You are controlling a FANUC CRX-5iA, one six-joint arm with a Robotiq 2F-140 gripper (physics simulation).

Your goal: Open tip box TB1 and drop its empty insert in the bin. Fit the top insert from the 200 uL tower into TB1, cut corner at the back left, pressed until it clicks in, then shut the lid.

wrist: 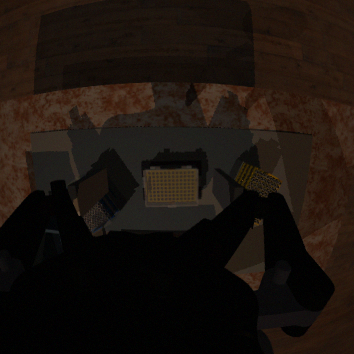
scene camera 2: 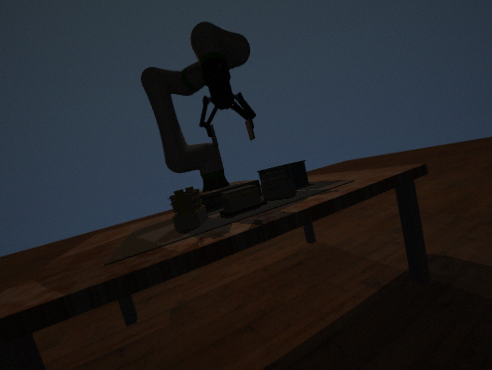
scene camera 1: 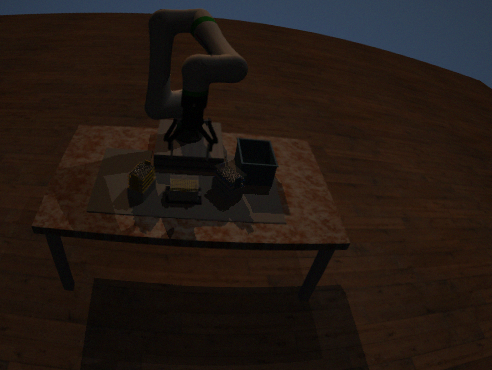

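Tip box TB1 (scene camera 1: pixel 183 189) (scene camera 2: pixel 242 198) (wrist: pixel 171 187) stands in the middle of the mat, with a pale yellow grid of holes showing at its top. Its clear lid looks shut, though the light is dim. The 200 uL tower, a stack of yellow inserts (scene camera 1: pixel 141 176) (scene camera 2: pixel 186 201) (wrist: pixel 257 179), stands on the scene camera 1 left of TB1; a finger partly hides it in the wrist view. The dark blue bin (scene camera 1: pixel 259 172) (scene camera 2: pixel 300 172) stands at the right rear. My gripper (scene camera 1: pixel 190 151) (scene camera 2: pixel 233 137) (wrist: pixel 159 179) is open and empty, high above the table.
A blue stack of inserts (scene camera 1: pixel 230 176) (scene camera 2: pixel 276 182) (wrist: pixel 99 215) stands between TB1 and the bin. The grey mat (scene camera 1: pixel 265 215) (scene camera 2: pixel 145 245) (wrist: pixel 297 150) lies under the boxes. The robot's base block (scene camera 1: pixel 165 142) stands behind them on the mottled table (scene camera 1: pixel 315 210).
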